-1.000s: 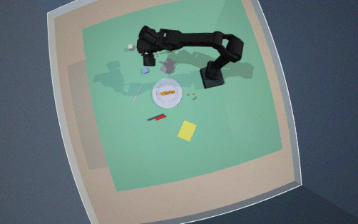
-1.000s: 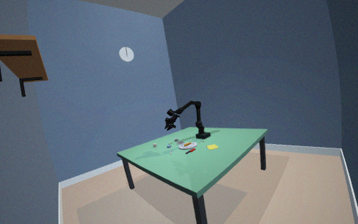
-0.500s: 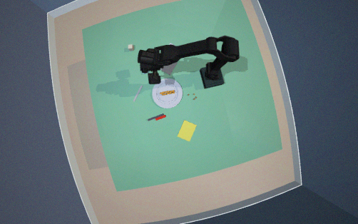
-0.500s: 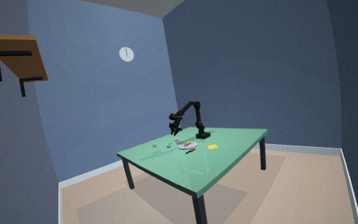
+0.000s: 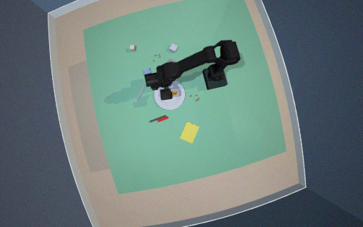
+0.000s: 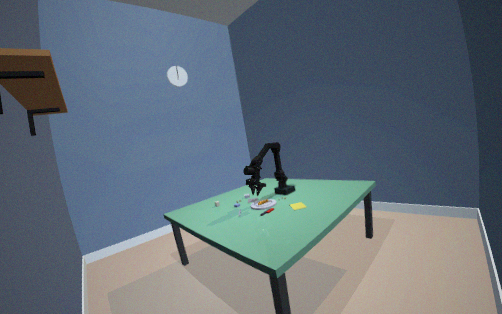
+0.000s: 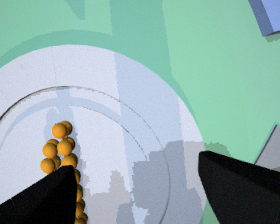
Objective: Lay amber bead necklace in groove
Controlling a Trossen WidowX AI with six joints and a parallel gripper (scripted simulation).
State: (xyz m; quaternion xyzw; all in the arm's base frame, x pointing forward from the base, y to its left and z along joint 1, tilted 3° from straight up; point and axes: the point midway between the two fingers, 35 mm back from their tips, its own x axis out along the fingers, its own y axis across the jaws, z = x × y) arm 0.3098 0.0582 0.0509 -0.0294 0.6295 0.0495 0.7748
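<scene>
My gripper tip is now 7 cm above the round grey bead board, 4 cm to the right of it and 3 cm past it. From my gripper tip the other things lie so: grey rod (17 cm ahead, 8 cm below, 3 cm to the left); blue block (12 cm to the right, 11 cm ahead, 7 cm below); grey plate (14 cm to the right, 8 cm below, 5 cm behind).
</scene>
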